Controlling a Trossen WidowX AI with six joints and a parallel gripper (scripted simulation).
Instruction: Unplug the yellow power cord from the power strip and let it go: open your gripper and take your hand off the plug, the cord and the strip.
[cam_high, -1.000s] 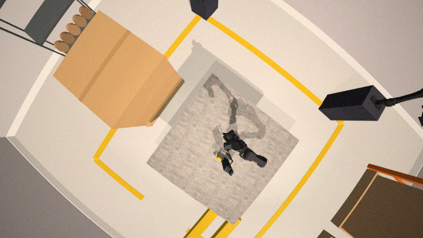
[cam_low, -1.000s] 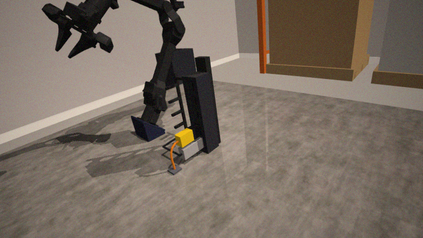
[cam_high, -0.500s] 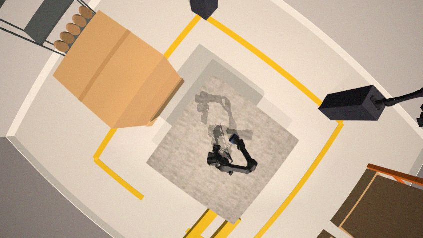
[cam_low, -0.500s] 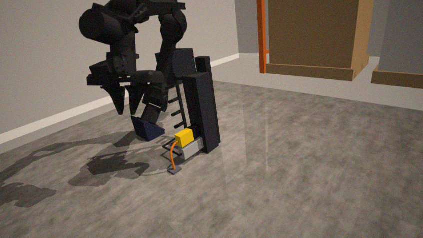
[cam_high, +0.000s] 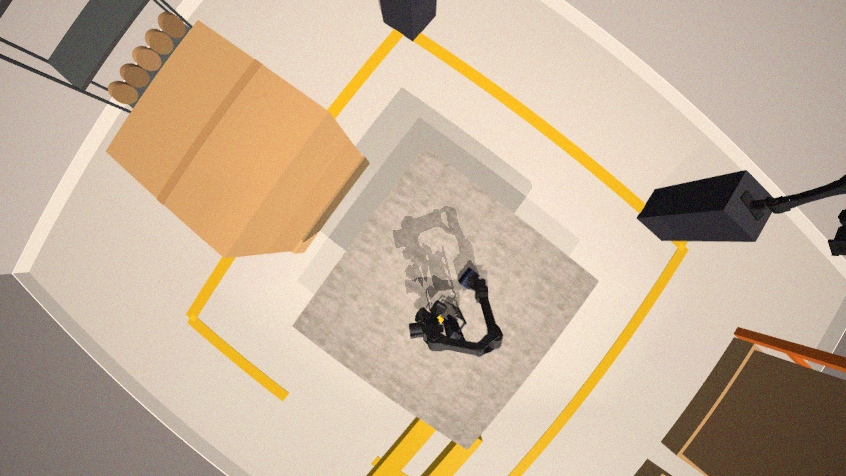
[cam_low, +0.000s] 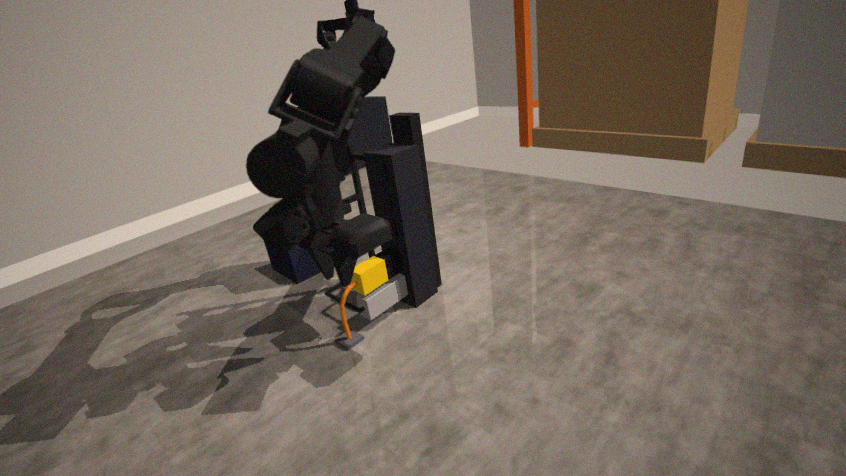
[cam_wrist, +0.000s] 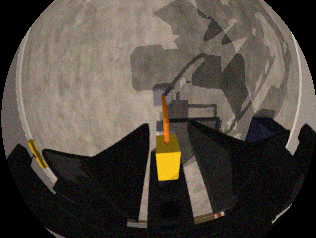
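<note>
My gripper tip is 70 mm to the right of the yellow plug, 10 mm past it and 10 mm above it.
</note>
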